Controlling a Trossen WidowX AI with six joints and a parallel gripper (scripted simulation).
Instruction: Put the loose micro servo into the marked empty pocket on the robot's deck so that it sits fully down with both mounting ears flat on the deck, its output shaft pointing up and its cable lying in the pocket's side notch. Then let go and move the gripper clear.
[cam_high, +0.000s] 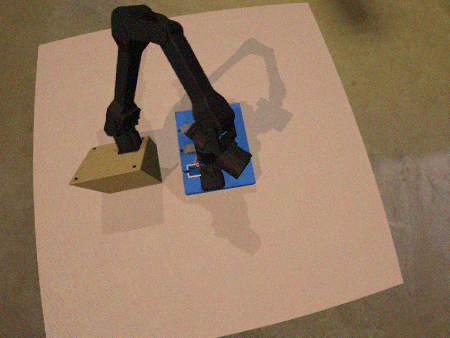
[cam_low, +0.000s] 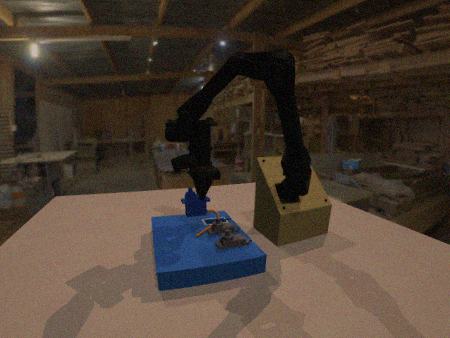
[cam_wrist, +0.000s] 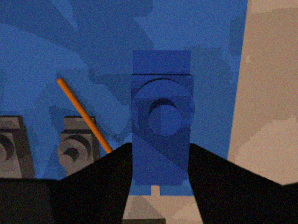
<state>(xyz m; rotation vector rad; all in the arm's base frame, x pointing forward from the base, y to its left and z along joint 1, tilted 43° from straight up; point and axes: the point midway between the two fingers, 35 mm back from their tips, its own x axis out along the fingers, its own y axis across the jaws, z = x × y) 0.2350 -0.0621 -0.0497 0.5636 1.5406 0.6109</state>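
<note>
My gripper tip is now 6 cm short of the blue deck, 8 cm to the right of it and 10 cm above it.
</note>
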